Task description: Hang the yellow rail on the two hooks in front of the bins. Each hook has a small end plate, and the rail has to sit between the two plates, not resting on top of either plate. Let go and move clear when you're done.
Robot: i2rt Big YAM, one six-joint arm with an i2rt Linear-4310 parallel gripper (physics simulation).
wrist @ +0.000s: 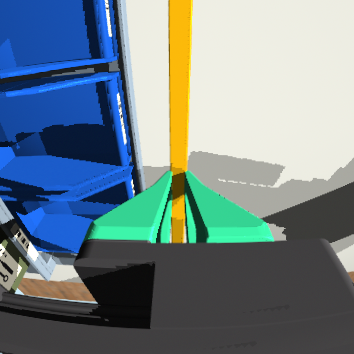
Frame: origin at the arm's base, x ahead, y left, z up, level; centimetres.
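Seen in the pictures: gripper, between the fingertips: [177, 178].
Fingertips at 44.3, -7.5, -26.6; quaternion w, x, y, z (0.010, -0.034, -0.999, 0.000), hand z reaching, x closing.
Note:
Pixels of each thing's middle, then the offset from my fingertips to it, as dx, dy, dz. "spot": a spot on its surface instead. Level surfaces: height alone.
- yellow rail, middle of its body: [177, 168] +0.0, -0.7, -0.2
- grey rail edge, a spot on its surface: [131, 95] spot: +4.5, -3.0, -11.5
- labelled card, a spot on its surface: [10, 265] spot: +20.8, +11.8, -0.6
- pale surface, height of its surface: dz -13.0
The yellow rail [180, 85] runs from the top edge of the wrist view down between the green fingers, a little right of the bins. My gripper [177, 178] is shut on the rail, with one finger on each side of it. The rail's far end is beyond the top edge of the view, and its near end is hidden by the gripper body. The two hooks and their end plates cannot be made out in this view.
Blue bins [55, 107] stand in a row at the left, with a grey rail edge [131, 95] along their front. A labelled card [10, 265] shows at the lower left. Shadows fall on the pale surface [270, 85] right of the rail. Some brown wood shows low at the left.

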